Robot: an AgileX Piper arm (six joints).
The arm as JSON. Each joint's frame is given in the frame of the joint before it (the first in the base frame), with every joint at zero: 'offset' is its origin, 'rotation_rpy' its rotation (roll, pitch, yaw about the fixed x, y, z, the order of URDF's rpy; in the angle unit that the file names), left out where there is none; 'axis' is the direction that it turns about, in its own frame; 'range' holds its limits. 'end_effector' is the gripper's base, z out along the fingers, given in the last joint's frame.
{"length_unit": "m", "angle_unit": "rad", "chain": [
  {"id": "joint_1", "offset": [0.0, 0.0, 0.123], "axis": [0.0, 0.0, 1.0], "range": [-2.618, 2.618]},
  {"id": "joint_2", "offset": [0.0, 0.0, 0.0], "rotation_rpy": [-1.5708, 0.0, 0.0], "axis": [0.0, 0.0, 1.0], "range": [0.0, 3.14]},
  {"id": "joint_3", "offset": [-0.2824, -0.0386, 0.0], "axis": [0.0, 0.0, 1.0], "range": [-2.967, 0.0]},
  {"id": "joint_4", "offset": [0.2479, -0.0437, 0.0], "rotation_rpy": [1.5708, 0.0, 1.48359], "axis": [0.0, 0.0, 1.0], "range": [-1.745, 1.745]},
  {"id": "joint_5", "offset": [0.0, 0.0, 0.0], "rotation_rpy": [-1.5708, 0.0, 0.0], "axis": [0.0, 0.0, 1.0], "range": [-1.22, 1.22]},
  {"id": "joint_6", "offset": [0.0, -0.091, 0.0], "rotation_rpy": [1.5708, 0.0, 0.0], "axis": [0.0, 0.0, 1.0], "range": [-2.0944, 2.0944]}
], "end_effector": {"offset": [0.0, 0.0, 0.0]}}
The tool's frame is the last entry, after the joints.
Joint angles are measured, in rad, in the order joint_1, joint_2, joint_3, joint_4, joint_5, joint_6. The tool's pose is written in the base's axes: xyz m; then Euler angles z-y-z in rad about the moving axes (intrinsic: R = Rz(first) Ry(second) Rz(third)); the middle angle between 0 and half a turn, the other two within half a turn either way. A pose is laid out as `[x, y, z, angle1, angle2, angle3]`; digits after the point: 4 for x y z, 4 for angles.
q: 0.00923 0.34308 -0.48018 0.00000 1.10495 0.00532
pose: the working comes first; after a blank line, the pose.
Where each joint sits with the arm in this pose, in the base's axes (m; each line is computed from the numbers above, not from the rounded line before):
joint_1: 0.0000 0.0000 0.1230
joint_2: 0.0000 0.0000 0.1230
joint_3: -0.2529 -0.0023 0.2543
joint_4: -0.0134 -0.0001 0.3315
joint_5: -0.0134 -0.0001 0.3315
joint_6: 0.0446 0.0004 0.2613
the tool: 0.0446 0.0004 0.2613

[0.0446, 0.0004, 0.2613, 0.0092, 2.4514, 0.0053]
